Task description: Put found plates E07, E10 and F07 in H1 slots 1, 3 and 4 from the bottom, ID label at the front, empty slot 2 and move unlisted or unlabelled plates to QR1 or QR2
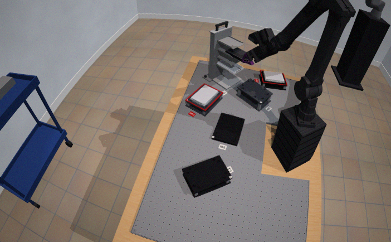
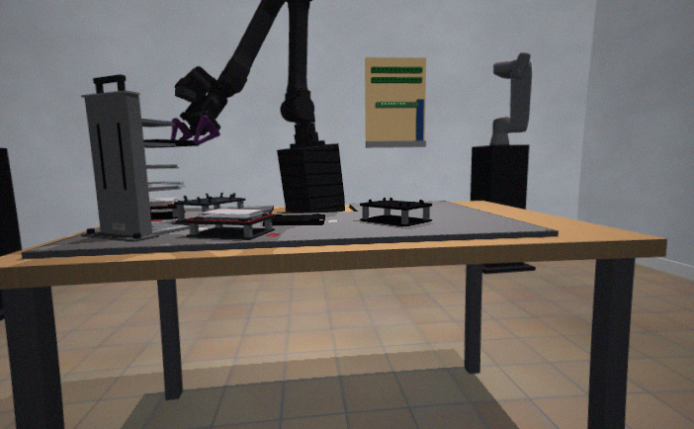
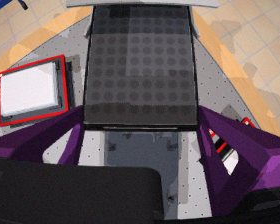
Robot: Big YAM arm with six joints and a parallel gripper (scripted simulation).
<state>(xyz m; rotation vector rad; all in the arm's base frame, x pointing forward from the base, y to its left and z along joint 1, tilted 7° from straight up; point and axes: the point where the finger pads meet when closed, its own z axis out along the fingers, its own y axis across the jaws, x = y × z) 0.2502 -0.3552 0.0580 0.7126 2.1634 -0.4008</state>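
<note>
Now: hand 40 mm short of the dark plate and 30 mm to the left of it. The rest, counted from my hand: H1 deck label: 100 mm ahead, 40 mm to the left, 230 mm below; grey plate hotel H1: 150 mm ahead, 120 mm to the right, 70 mm below; regrip nest: 60 mm behind, 50 mm to the left, 170 mm below.
</note>
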